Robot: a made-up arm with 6 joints.
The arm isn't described. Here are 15 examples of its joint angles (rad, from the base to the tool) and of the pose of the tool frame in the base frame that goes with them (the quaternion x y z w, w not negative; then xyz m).
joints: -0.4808 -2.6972 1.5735 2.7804 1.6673 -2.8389
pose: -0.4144 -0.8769 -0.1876 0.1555 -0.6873 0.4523 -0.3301
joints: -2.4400 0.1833 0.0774 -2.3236 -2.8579 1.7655
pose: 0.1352 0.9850 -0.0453 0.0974 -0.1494 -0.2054 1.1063
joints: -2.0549 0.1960 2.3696 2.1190 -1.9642 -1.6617
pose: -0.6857 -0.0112 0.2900 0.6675 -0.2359 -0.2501 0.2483
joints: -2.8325 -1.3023 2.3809 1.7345 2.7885 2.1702
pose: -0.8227 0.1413 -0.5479 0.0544 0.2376 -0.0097 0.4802
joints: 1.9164 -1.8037 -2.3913 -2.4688 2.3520 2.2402
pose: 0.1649 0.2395 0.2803 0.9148 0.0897 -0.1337 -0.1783
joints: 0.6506 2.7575 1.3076 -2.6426 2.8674 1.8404
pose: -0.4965 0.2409 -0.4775 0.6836 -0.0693 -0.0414 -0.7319
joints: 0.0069 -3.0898 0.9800 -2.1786 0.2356 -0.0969
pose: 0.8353 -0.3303 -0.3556 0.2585 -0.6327 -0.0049 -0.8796
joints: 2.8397 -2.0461 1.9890 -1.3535 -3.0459 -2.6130
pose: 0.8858 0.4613 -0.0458 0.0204 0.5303 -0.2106 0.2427
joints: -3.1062 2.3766 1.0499 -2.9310 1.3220 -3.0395
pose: -0.8608 0.1017 0.4969 0.0416 -0.3935 -0.0117 -0.9448
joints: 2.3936 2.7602 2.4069 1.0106 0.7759 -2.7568
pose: 0.4108 -0.0857 0.1227 0.8994 0.1764 -0.3279 -0.1061
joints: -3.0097 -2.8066 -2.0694 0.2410 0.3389 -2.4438
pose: -0.2712 -0.7134 0.3518 0.5420 -0.4965 -0.1074 -0.3968
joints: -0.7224 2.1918 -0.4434 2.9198 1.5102 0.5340
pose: 0.1605 0.0200 0.9831 0.0864 0.8562 -0.6709 -0.1955
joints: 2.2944 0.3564 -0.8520 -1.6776 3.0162 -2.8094
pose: -0.9616 -0.1223 0.0804 0.2323 -0.0179 0.0054 1.0445
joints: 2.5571 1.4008 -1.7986 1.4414 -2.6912 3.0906
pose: -0.3822 0.8831 0.2518 0.1036 -0.3370 0.2679 0.6041
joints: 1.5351 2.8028 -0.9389 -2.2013 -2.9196 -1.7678
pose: 0.2764 -0.5872 0.6026 0.4644 -0.0352 0.5938 -0.6007
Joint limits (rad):
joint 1: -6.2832..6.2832
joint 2: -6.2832..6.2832
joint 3: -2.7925..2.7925
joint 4: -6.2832..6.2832
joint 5: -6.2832..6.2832
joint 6: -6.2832..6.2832
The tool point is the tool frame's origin. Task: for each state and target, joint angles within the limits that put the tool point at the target. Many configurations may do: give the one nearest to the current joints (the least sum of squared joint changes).
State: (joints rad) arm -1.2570 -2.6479 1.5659 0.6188 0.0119 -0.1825
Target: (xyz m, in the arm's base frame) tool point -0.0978 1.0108 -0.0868
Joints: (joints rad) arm -1.4463 -2.5095 1.3596 0.6185 -0.0053 -0.1825
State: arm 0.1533 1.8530 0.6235 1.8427 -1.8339 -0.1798
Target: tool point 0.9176 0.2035 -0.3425
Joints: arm 0.3338 1.6796 0.6821 1.8615 -1.9438 -0.1798
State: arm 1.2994 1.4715 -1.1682 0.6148 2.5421 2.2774
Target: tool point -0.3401 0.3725 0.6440
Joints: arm 2.1388 1.3936 -1.7654 0.7840 2.5867 2.2774
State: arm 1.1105 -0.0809 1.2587 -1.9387 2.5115 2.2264
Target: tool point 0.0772 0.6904 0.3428
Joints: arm 1.5302 0.6160 1.6794 -1.8808 2.5801 2.2264
